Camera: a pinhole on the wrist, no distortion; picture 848 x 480 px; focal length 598.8 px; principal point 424.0 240.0 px. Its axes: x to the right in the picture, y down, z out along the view. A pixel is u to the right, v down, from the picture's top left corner.
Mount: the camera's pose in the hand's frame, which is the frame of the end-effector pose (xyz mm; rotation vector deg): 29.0 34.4 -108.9 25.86 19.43 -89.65
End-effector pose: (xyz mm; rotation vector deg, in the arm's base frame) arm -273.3 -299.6 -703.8 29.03 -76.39 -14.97
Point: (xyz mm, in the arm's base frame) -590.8 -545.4 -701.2
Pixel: 379 302
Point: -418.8 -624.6 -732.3
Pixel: 603 379
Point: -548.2 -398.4 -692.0
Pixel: 246 228
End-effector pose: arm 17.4 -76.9 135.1 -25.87 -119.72 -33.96
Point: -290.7 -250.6 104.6
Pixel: 740 447
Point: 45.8 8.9 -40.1
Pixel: outside the picture
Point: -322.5 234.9 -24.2
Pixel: 83 340
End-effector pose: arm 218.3 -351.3 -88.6 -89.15 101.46 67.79
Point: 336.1 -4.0 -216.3
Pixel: 370 123
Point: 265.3 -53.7 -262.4
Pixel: 304 213
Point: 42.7 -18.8 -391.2
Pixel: 32 386
